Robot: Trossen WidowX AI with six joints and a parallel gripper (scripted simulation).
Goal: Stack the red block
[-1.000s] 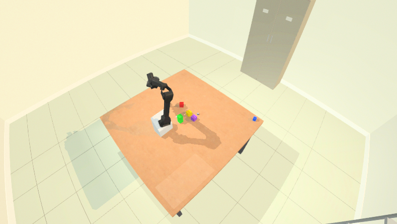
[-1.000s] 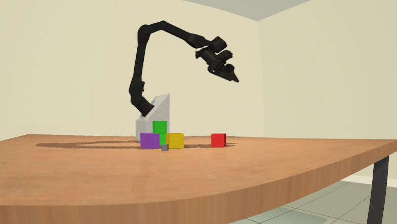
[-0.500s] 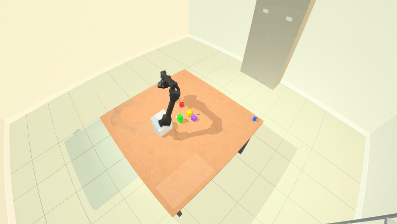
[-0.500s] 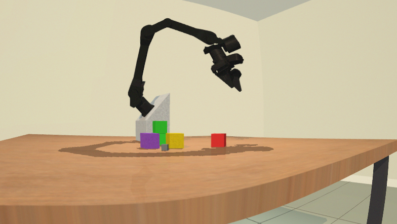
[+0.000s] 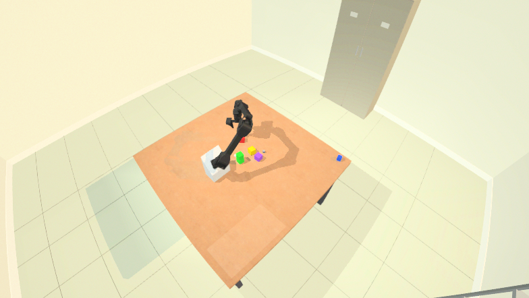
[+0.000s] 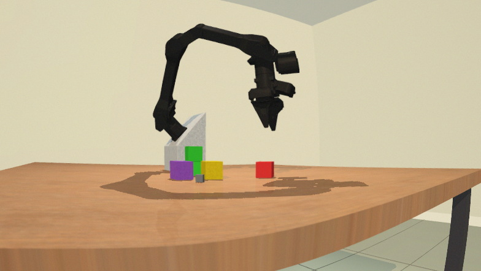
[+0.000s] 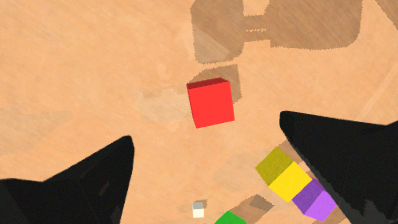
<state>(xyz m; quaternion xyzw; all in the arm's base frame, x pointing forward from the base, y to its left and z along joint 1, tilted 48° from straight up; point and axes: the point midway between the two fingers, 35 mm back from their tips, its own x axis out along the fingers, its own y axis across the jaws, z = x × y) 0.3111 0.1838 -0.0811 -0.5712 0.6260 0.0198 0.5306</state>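
Right now my gripper tip is 110 mm above the red block, 20 mm to the left of it and 10 mm short of it. Round my gripper tip: small grey cube (220 mm to the right, 120 mm below, 80 mm ahead); yellow block (170 mm to the right, 110 mm below); green block (190 mm to the right, 120 mm behind, 70 mm below).
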